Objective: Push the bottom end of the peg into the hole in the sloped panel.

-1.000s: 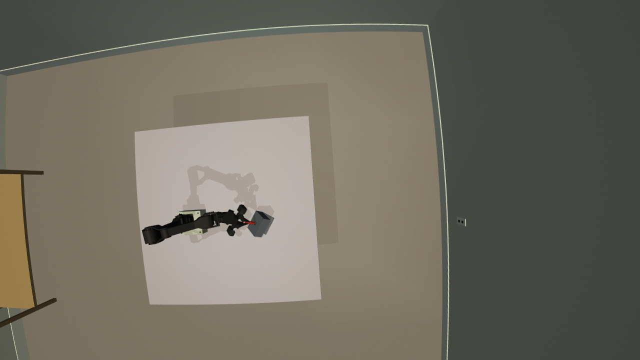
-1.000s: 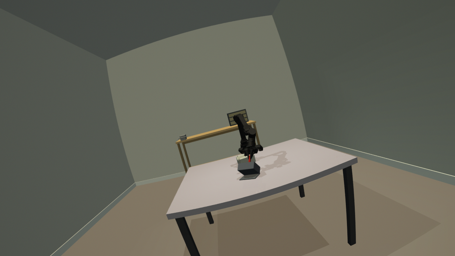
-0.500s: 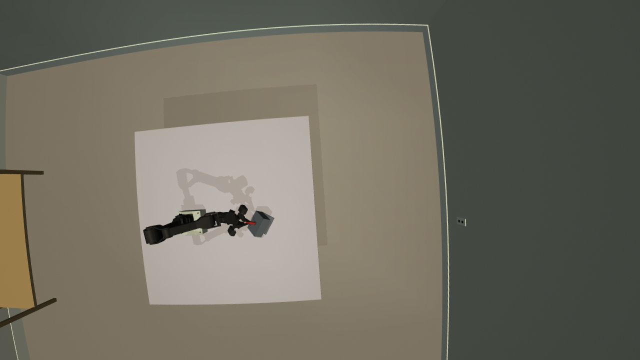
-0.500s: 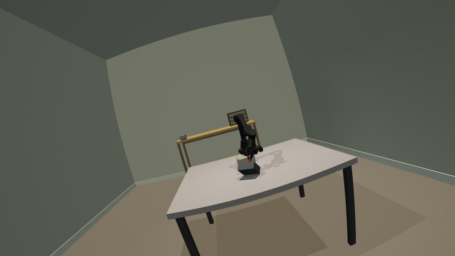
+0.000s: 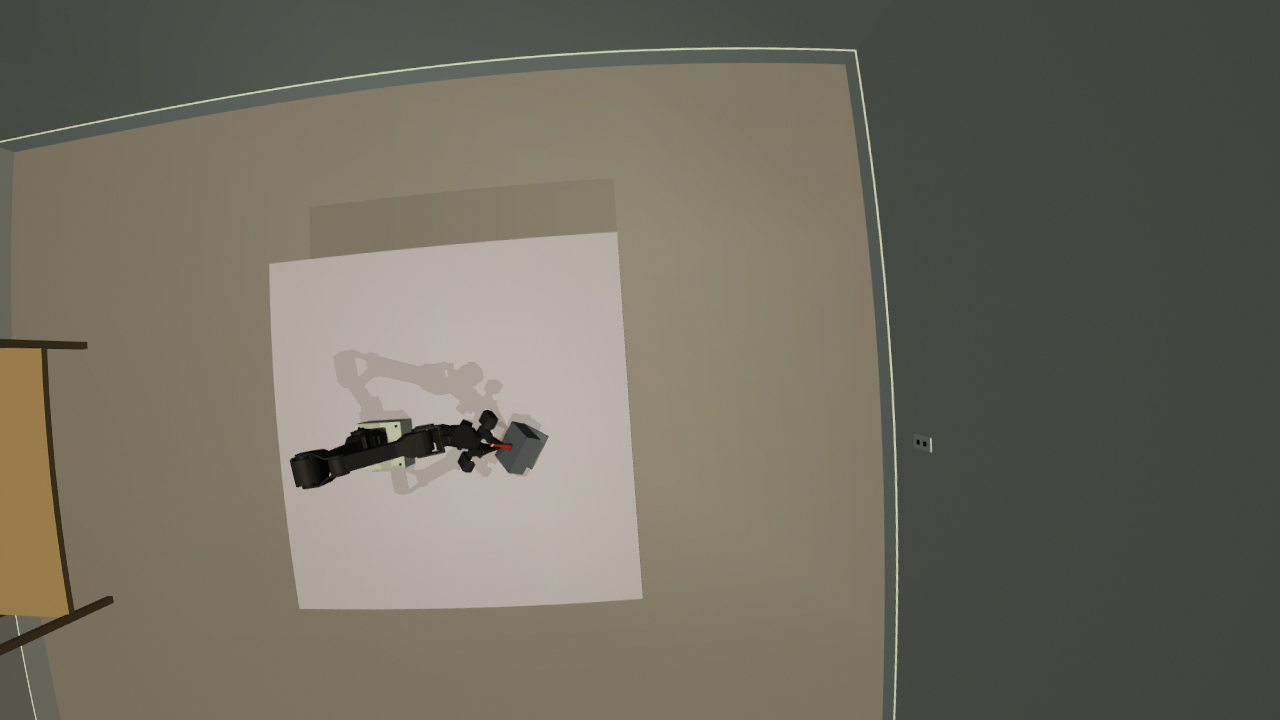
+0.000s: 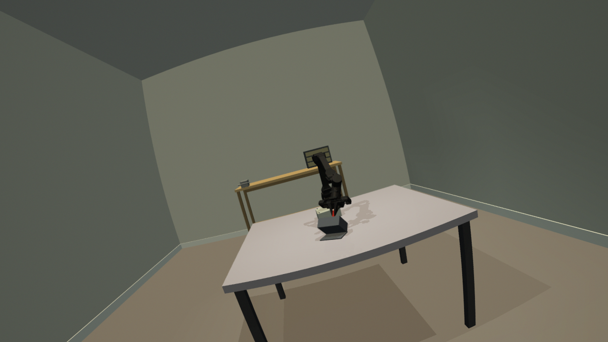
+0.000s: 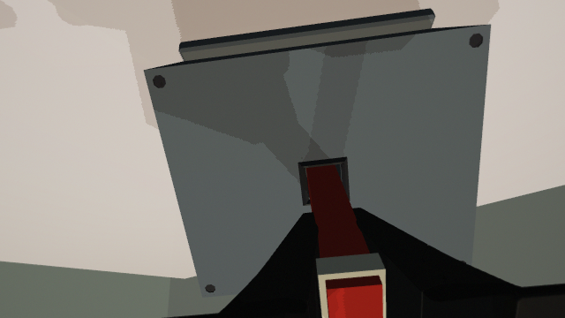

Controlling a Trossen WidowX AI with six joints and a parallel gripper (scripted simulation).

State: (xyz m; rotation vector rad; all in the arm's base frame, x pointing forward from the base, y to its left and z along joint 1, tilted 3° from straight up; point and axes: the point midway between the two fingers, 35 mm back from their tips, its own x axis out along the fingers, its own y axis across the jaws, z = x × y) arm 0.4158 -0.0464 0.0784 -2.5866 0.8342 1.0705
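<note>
Now: gripper tip 3 cm short of the grey sloped panel block, 2 cm to the left of it and 4 cm above it. From my gripper tip the other things lie so: red peg 1 cm behind, 1 cm to the left, 1 cm above.
</note>
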